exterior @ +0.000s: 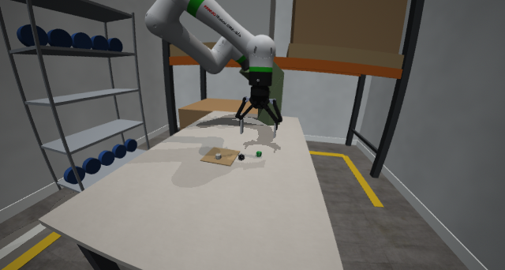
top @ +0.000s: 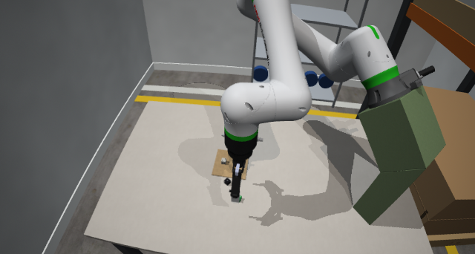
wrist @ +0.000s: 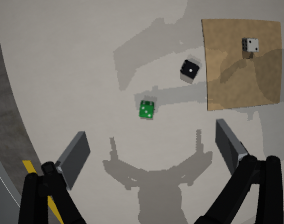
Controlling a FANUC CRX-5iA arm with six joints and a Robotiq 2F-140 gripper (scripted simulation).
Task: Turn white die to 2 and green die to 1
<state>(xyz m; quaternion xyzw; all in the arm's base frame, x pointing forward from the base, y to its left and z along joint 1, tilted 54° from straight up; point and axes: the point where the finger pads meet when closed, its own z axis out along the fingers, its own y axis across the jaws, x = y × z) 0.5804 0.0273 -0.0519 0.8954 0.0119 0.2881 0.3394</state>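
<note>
Right now the green die is 100 mm below my hand and 10 mm to the left of it. From my hand the other things lie so: mat (160 mm to the right, 110 mm below, 20 mm ahead); then black die (100 mm below, 70 mm to the right, 40 mm ahead); then white die (170 mm to the right, 100 mm below, 50 mm ahead).
</note>
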